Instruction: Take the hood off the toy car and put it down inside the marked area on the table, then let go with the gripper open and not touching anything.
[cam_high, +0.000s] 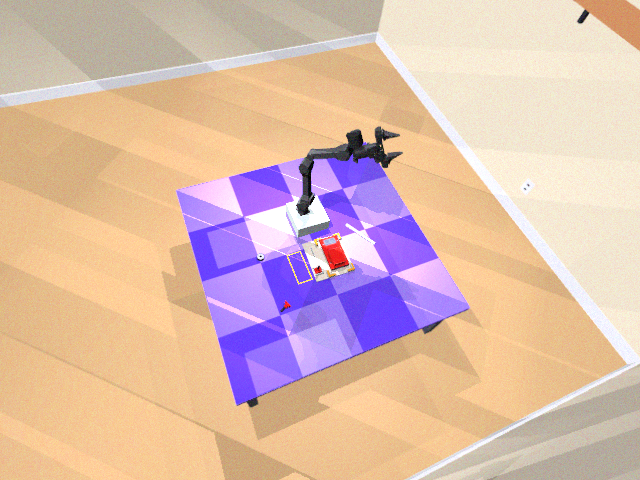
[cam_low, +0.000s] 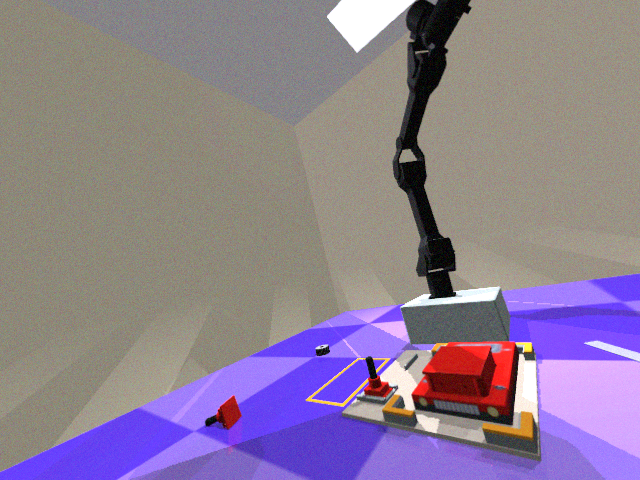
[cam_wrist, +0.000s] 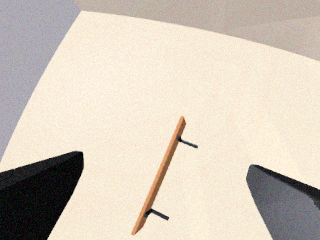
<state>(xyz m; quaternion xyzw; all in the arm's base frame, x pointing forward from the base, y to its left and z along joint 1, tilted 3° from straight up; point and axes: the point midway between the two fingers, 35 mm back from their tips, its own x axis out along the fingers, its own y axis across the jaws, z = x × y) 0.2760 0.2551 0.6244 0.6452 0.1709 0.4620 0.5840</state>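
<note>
Right now my gripper tip is 60 mm short of the red hood, 280 mm to the left of it and 680 mm above it. Round my gripper tip: strip: 10 mm behind, 60 mm to the right, 720 mm below.
</note>
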